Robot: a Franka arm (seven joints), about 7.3 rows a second.
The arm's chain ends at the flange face. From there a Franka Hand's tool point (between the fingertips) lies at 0.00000 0.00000 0.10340 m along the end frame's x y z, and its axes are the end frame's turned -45 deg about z.
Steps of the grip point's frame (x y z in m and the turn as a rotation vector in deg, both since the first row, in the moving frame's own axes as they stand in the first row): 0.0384, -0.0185, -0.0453, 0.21, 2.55, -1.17; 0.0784, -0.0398, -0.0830, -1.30, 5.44, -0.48; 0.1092, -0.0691, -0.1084, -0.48, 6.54, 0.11; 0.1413, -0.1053, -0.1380, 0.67, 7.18, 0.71; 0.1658, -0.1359, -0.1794, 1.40, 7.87, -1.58; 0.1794, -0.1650, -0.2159, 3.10, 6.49, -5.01; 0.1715, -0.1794, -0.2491, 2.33, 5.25, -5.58; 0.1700, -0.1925, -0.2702, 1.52, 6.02, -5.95
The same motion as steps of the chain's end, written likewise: 0.0111, -0.0367, -0.0452, 1.95, 1.65, -1.17; 0.0187, -0.0783, -0.0825, 2.93, 4.77, -0.48; 0.0194, -0.1184, -0.1077, 4.29, 4.96, 0.11; 0.0171, -0.1644, -0.1372, 5.55, 4.60, 0.71; 0.0131, -0.2014, -0.1784, 6.55, 4.57, -1.58; 0.0064, -0.2311, -0.2151, 6.78, 2.40, -5.01; -0.0088, -0.2383, -0.2486, 5.36, 2.06, -5.58; -0.0211, -0.2464, -0.2696, 5.33, 3.18, -5.95
